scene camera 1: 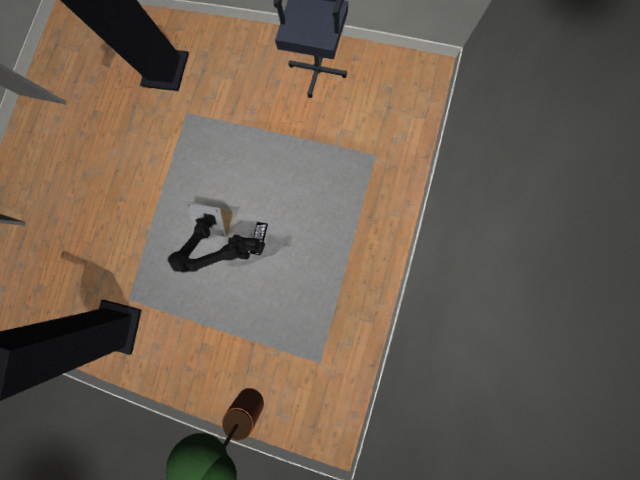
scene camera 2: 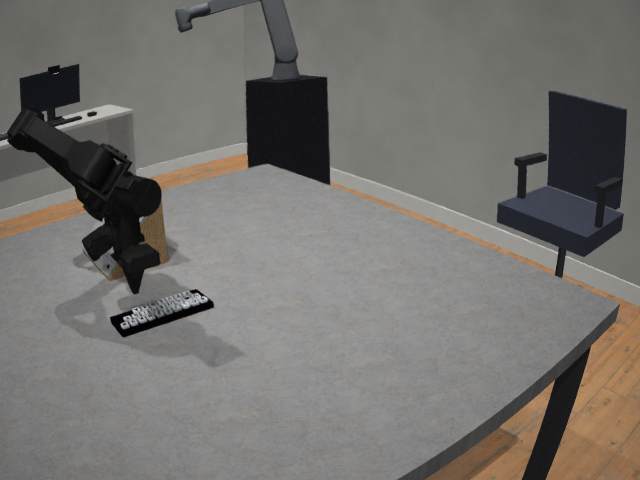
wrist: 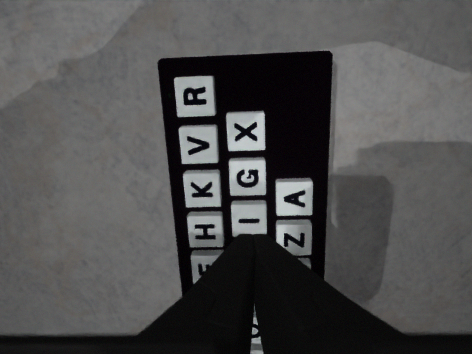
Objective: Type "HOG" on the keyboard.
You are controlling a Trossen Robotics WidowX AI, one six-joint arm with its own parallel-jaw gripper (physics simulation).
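A black keyboard with white letter keys lies flat on the grey table. In the wrist view the H key is in the left row, just left of the fingertips, and the G key is in the middle row, beyond the I key. The O key cannot be made out. My gripper is shut and empty. Its tips are above the keyboard, apart from the keys in the second scene view, and in the wrist view they overlap the near edge of the I key and hide keys below it.
The arm's base stands by a white and wooden block on the table. An office chair and a dark pedestal with a grey arm stand beyond the table.
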